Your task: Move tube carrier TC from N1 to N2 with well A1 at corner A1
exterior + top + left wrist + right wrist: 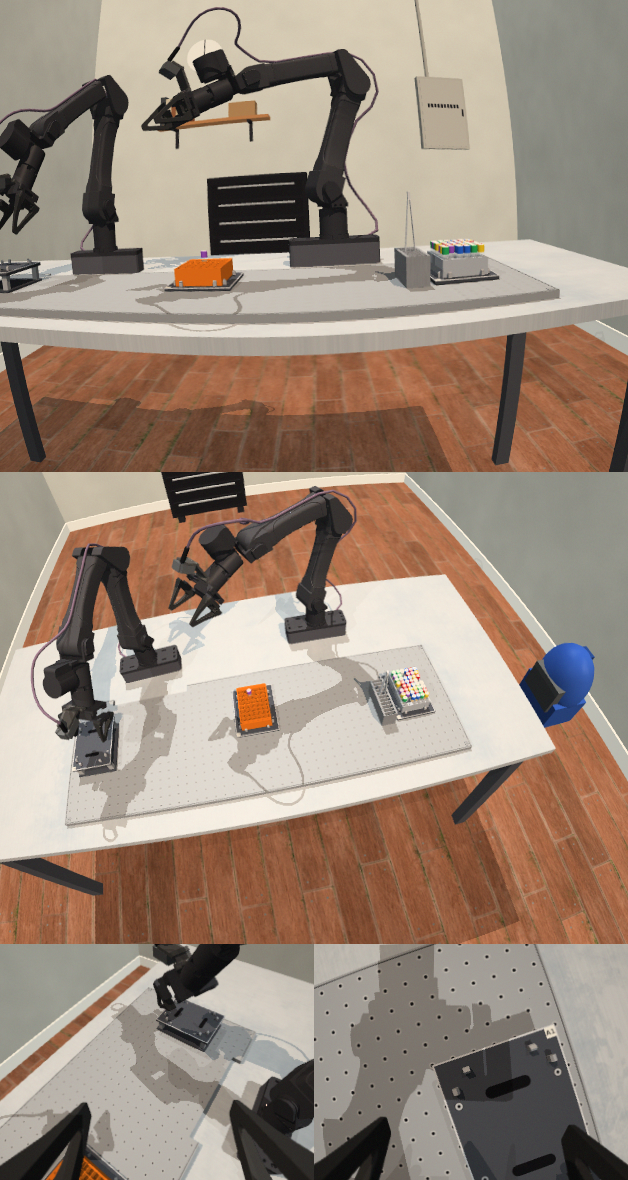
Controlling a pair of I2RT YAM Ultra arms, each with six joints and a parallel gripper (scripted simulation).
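The purple-capped vial lies 44 cm to the left of my right hand, 9 cm below it and 8 cm behind it. Also, from my right hand: raised nest N2: 9 cm below, 4 cm behind, 3 cm to the right; then orange tube carrier TC: 45 cm to the left, 10 cm below, 5 cm behind; then transfer nest N1: 45 cm to the left, 12 cm below, 5 cm behind.
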